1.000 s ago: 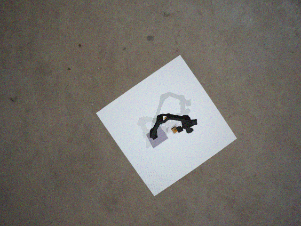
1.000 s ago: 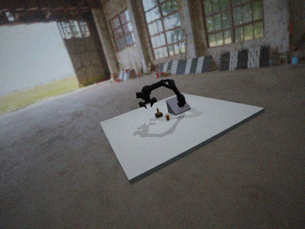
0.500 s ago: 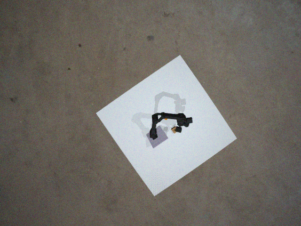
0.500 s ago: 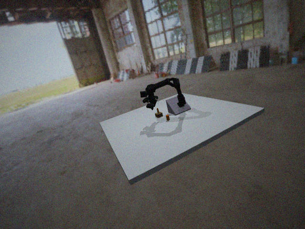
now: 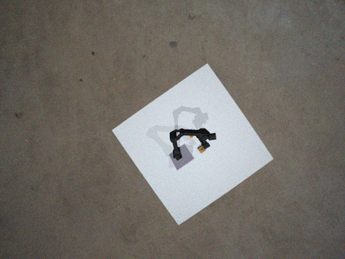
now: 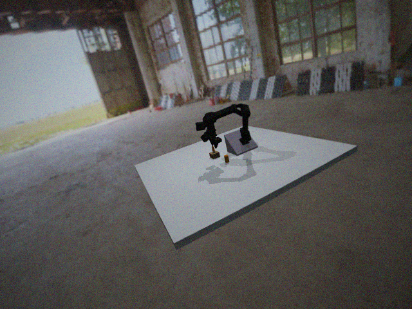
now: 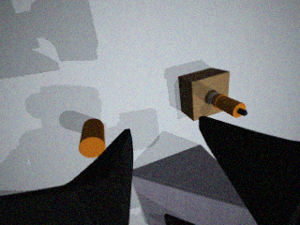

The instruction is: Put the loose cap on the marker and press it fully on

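Now: gripper tip 10 cm above the orange cap, 7 cm to the right of it and 5 cm past it. From my gripper tip the other things lie so: holder block: 11 cm to the right, 10 cm below, 3 cm behind.
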